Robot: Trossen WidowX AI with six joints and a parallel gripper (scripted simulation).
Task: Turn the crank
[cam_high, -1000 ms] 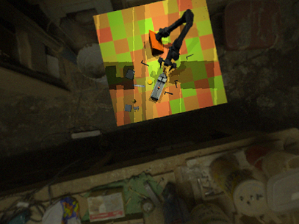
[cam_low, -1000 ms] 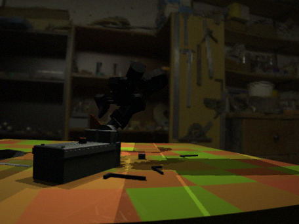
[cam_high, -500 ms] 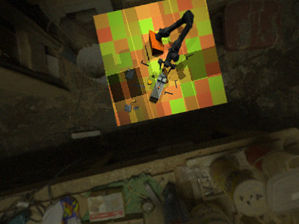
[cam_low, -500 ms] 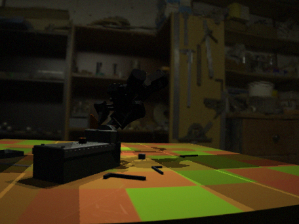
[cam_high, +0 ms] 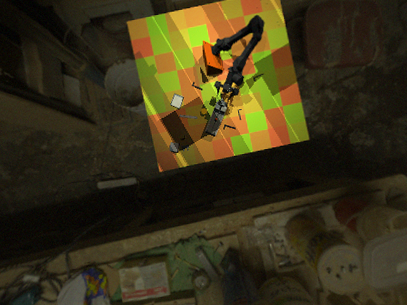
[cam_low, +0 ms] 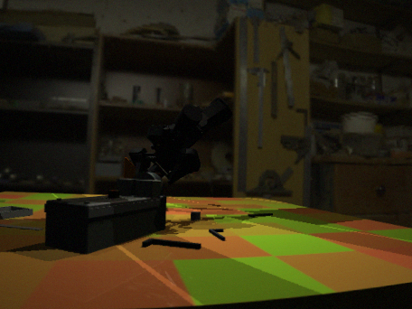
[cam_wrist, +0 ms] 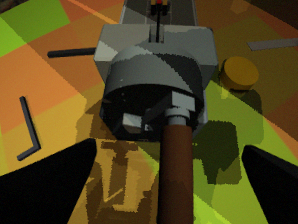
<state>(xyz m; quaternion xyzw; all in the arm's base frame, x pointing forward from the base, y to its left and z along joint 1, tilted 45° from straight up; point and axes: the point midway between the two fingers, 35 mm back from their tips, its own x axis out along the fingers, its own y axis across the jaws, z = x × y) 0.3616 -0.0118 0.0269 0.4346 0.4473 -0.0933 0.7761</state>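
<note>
My gripper tip is 2 cm below the brown crank handle, 2 cm past it and 1 cm to the right of it. From my gripper tip the other things lie so: yellow disc 16 cm to the right, 9 cm below, 5 cm ahead; red pointer 15 cm ahead, 8 cm to the right, 2 cm below; small cube 13 cm to the left, 9 cm below, 8 cm behind.
</note>
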